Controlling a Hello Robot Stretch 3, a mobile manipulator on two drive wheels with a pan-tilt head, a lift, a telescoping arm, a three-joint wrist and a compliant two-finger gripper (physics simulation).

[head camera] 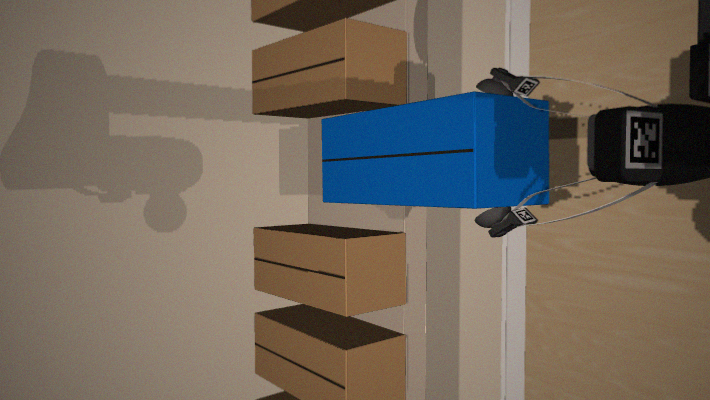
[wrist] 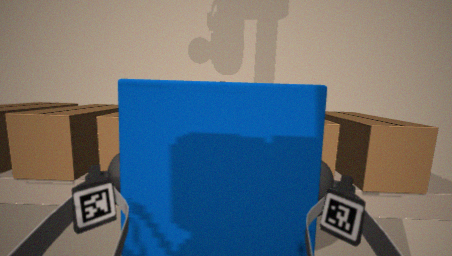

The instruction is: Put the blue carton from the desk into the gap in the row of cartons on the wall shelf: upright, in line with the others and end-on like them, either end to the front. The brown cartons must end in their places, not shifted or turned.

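Observation:
The blue carton (head camera: 400, 152) (wrist: 220, 115) is upright, its black-lined top up and one end towards my wrist. My gripper (head camera: 492, 152) (wrist: 220, 173) is shut on its sides near the front end. In the head view the carton is at the gap between two brown cartons, one (head camera: 305, 65) above and one (head camera: 305, 270) below it in the picture. It juts out well in front of the row. Its rear part overlaps the shelf (head camera: 416, 300) (wrist: 30, 192). Its underside is hidden, so I cannot tell whether it touches the shelf.
More brown cartons (head camera: 305, 350) (wrist: 400, 157) (wrist: 40, 145) stand farther along the row, end-on. The wall (head camera: 150, 310) (wrist: 375, 45) rises behind the shelf and carries the robot's shadow. The wooden floor (head camera: 600, 300) lies far below. In the wrist view the blue carton hides most of the two neighbours.

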